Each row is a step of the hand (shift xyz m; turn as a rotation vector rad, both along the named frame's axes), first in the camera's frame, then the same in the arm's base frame.
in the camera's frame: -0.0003 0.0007 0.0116 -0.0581 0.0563 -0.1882
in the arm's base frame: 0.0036 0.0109 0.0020 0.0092 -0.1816 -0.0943
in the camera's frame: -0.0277 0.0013 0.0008 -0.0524 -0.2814 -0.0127
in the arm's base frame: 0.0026 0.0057 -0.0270 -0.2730 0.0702 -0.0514
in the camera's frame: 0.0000 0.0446 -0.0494 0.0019 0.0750 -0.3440
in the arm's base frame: 0.0306 -0.0582 -0.0101 -0.0147 -0.3455 -0.0662
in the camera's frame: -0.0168 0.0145 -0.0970 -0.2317 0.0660 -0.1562
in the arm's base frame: -0.0099 -0.0924 -0.0356 0.0339 -0.1205 -0.2584
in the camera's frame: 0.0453 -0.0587 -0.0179 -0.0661 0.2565 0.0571
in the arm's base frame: -0.0632 -0.0106 0.0414 0.2651 0.0009 -0.0559
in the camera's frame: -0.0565 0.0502 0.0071 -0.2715 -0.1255 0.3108
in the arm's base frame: 0.0527 0.0047 -0.0545 -0.0312 0.3786 -0.2043
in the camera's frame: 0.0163 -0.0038 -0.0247 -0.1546 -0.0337 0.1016
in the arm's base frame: -0.0106 -0.0255 0.0112 -0.0004 0.1345 -0.1314
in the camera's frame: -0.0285 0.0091 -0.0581 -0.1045 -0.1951 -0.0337
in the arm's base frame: -0.0047 -0.0519 -0.0394 -0.1927 0.0381 -0.1073
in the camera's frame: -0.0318 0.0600 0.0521 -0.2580 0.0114 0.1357
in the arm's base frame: 0.0725 0.0401 -0.0215 0.0562 0.1750 -0.2265
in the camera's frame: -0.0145 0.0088 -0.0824 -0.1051 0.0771 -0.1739
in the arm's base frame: -0.0118 -0.0775 -0.0304 0.0349 -0.1644 -0.1378
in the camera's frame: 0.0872 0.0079 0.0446 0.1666 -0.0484 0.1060
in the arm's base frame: 0.0153 0.0235 0.0942 -0.0269 0.0809 0.1846
